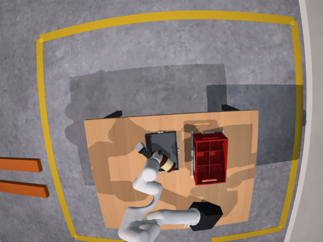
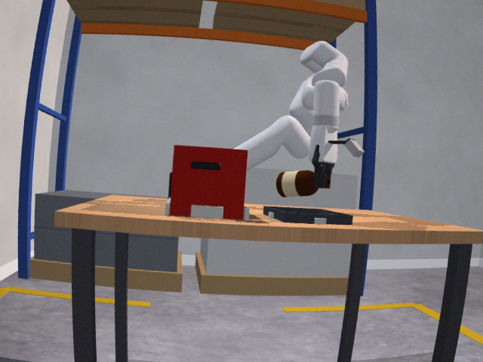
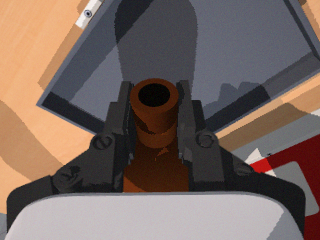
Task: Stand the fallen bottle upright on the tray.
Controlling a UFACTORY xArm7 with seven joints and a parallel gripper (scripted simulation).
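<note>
My gripper is now 5 cm to the left of the brown bottle, 2 cm past it and 1 cm above it. The rest, counted from my hand: dark grey tray (10 cm below, 4 cm to the right); red crate (32 cm to the right, 7 cm ahead, 3 cm below).
</note>
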